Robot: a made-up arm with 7 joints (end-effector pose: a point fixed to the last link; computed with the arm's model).
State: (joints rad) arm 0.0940 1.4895 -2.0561 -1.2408 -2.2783 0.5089 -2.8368
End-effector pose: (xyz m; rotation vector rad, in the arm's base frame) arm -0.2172 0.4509 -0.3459 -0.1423 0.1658 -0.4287
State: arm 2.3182 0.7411 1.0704 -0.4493 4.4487 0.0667 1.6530
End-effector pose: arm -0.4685 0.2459 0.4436 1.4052 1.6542 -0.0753
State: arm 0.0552 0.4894 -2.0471 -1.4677 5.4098 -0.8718 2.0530
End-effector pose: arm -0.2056 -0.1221 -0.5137 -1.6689 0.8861 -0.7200
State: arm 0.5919 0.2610 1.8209 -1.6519 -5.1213 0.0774 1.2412
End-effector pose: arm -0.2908 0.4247 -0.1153 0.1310 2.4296 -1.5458
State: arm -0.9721 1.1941 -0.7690 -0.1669 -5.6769 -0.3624 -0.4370
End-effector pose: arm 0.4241 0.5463 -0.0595 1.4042 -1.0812 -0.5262
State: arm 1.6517 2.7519 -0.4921 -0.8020 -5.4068 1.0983 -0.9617
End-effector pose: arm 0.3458 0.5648 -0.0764 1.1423 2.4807 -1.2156
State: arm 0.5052 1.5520 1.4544 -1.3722 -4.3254 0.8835 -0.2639
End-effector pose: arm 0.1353 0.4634 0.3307 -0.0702 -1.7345 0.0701
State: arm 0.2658 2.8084 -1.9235 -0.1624 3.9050 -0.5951 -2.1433
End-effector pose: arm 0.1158 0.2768 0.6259 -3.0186 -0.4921 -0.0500
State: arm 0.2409 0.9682 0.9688 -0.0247 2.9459 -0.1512 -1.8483
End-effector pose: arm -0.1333 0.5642 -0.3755 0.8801 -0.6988 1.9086
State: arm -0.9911 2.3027 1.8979 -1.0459 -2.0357 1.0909 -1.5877
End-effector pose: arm -0.4712 0.3042 0.3042 0.6173 0.6362 1.4085
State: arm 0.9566 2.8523 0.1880 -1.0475 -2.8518 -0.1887 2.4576
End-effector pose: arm 0.5752 0.2560 0.1023 1.8455 0.5947 -2.2780
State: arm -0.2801 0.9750 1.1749 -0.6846 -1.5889 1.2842 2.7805
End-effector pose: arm 0.1939 0.6330 -0.1412 -1.1988 1.6749 -1.7133
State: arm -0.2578 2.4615 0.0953 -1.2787 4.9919 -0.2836 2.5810
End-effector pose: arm 0.2892 0.2402 0.4701 1.1091 -1.5376 -0.6007
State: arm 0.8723 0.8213 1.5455 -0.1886 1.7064 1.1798 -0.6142
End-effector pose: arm -0.4493 0.4768 -0.2301 -0.0028 -0.9289 1.8042
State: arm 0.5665 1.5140 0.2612 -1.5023 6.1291 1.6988 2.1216
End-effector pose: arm 0.2910 0.4665 -0.1045 1.5153 -1.4255 1.5295
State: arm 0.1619 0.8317 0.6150 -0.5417 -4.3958 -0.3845 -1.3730
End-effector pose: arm 0.0642 0.5666 -0.3818 1.1967 -0.7695 0.9238
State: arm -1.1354 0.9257 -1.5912 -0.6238 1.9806 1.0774 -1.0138
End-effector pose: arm 0.5955 0.2596 -0.2054 0.0092 -0.0646 -0.8860
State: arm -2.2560 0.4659 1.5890 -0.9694 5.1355 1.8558 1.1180
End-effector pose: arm 0.4121 0.2408 0.4383 -0.9229 -0.3317 1.6833
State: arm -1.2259 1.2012 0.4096 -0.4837 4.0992 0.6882 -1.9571
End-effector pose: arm 0.4189 0.5098 0.1986 1.1625 2.3498 -0.8502
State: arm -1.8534 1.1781 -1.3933 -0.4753 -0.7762 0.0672 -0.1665
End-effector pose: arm 0.5407 0.2974 0.3074 2.3759 -0.3139 -1.2915
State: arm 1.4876 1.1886 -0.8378 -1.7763 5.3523 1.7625 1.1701
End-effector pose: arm -0.3951 0.1216 -0.2784 1.3072 0.4558 -0.6752
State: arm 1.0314 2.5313 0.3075 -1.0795 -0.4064 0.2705 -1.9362
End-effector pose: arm 0.5008 0.3830 0.0598 -0.6642 -1.4921 1.3674
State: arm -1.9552 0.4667 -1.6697 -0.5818 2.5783 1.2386 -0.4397
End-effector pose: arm 0.6312 -0.1936 0.1786 -0.4803 -0.4318 -0.9046
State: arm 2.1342 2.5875 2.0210 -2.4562 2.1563 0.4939 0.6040
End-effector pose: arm 0.2874 -0.0968 -0.0632 -1.1372 0.0870 -0.3107
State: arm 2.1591 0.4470 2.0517 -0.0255 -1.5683 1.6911 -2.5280
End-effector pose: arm -0.5714 -0.0659 0.3826 -2.1839 0.8488 1.1954
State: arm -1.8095 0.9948 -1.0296 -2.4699 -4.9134 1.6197 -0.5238
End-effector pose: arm 0.1652 -0.2216 0.1303 0.8335 -0.5088 -2.3409
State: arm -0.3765 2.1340 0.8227 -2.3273 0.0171 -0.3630 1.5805
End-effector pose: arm 0.1143 -0.0617 0.3238 -0.0754 -1.8603 -2.0119
